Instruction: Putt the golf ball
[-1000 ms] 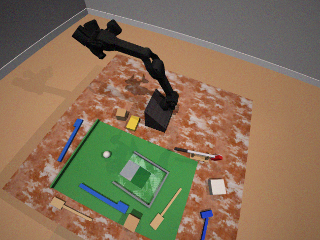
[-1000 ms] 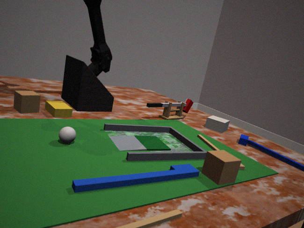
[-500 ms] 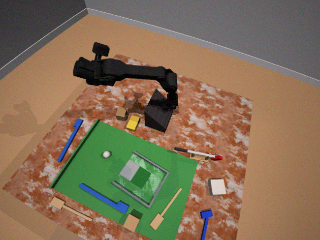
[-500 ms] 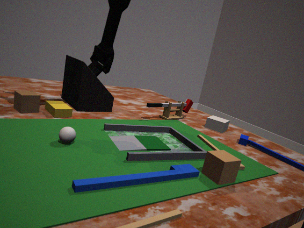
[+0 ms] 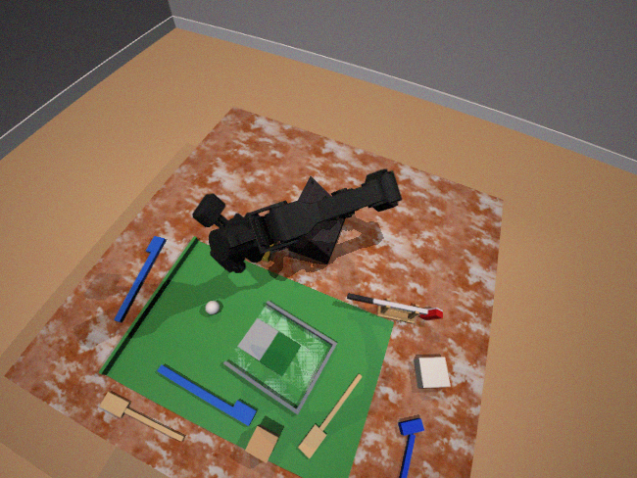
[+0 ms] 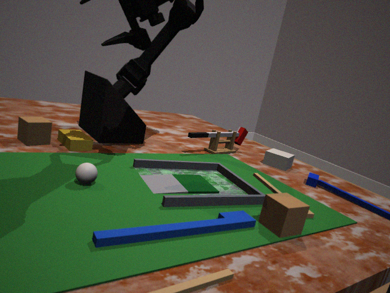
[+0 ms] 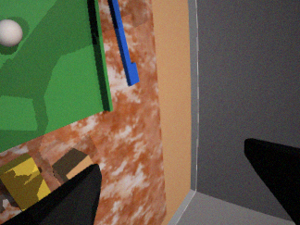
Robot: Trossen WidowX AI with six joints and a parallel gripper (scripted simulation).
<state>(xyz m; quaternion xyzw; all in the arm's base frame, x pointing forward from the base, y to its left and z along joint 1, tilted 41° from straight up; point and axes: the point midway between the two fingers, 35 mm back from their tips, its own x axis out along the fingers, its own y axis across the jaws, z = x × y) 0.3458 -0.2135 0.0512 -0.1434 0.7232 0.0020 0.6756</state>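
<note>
Right now my gripper tip is 30 cm above the yellow block, 14 cm past it and 2 cm to the right of it. Round my gripper tip: grey-walled enclosure 30 cm below, 27 cm to the left, 13 cm ahead; then green mat 31 cm below, 18 cm to the left, 16 cm ahead; then white golf ball 29 cm below, 12 cm ahead.
</note>
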